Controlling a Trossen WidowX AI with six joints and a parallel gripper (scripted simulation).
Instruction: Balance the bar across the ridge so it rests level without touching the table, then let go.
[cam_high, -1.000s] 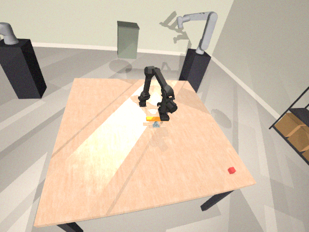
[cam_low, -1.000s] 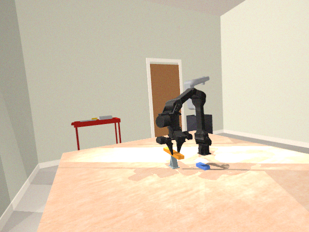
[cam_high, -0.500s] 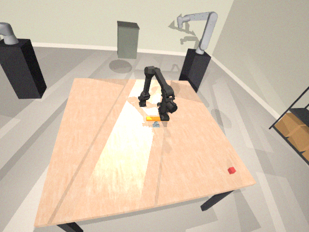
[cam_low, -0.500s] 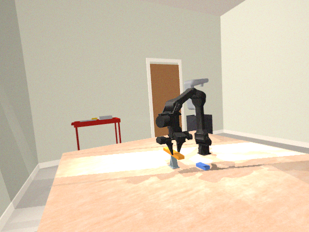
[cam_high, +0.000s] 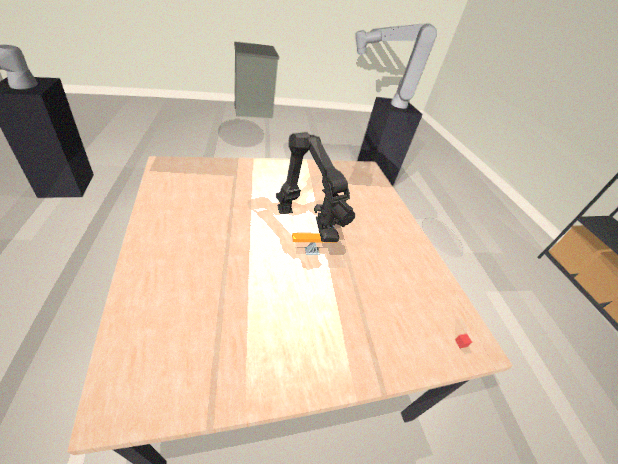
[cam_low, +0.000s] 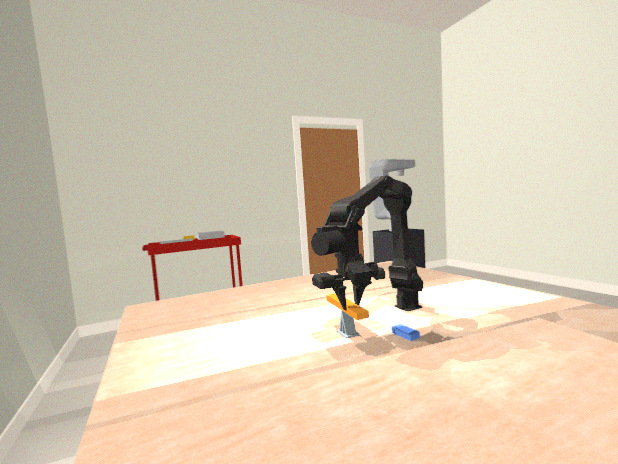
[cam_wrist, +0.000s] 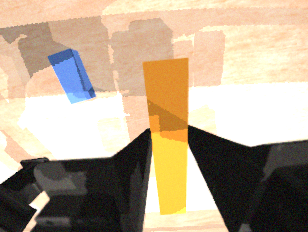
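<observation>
The orange bar is 30 mm to the right of my gripper tip. The rest, counted from my gripper tip: red cube 470 mm ahead, 410 mm to the left, 60 mm below; then blue block 120 mm behind, 70 mm to the left, 70 mm below.
</observation>
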